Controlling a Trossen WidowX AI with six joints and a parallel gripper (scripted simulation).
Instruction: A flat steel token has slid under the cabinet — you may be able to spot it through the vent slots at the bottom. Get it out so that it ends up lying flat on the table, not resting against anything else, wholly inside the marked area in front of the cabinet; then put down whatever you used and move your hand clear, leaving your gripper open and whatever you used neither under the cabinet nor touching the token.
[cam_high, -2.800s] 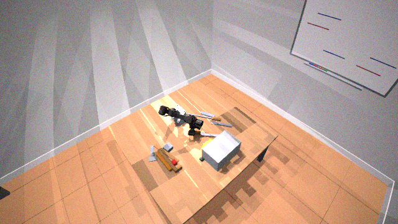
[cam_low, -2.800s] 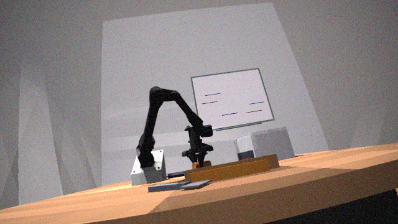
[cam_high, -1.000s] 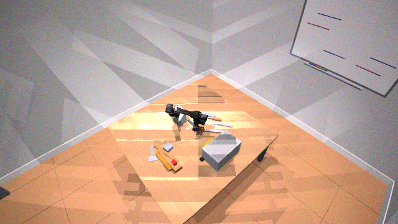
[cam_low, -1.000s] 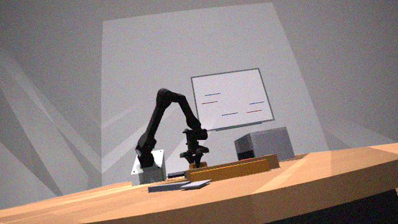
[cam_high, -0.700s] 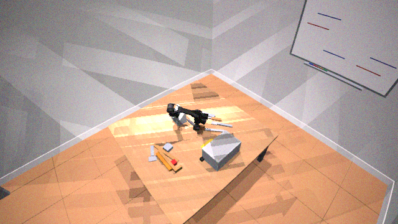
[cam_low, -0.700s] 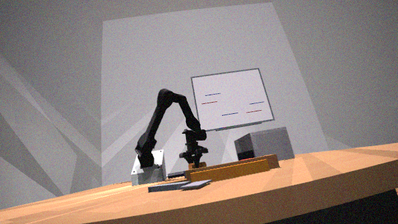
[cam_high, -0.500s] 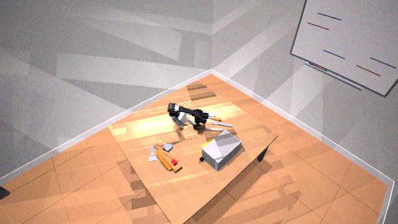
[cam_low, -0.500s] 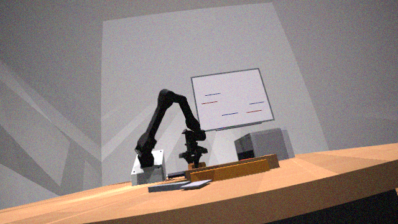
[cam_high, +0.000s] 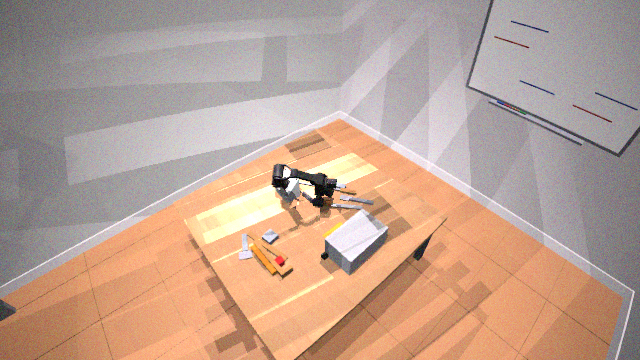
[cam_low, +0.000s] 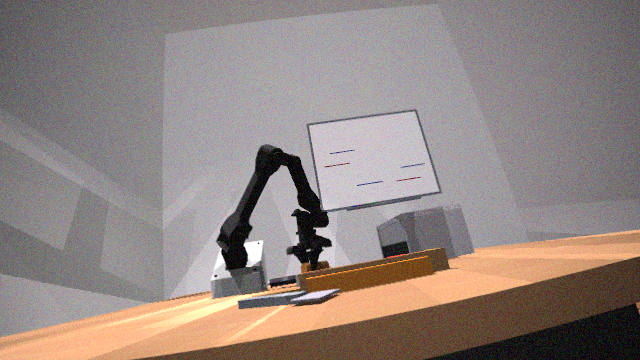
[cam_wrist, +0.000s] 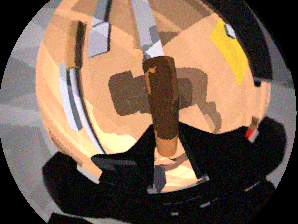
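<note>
Right now my gripper tip is 8 cm past the grey bar, 19 cm to the right of it and 2 cm above it. Round my gripper tip: thin wooden stick 6 cm ahead, 43 cm to the right, 2 cm below; then red block 20 cm ahead, 43 cm to the right, 1 cm below; then grey block 3 cm ahead, 38 cm to the right, 1 cm below.
</note>
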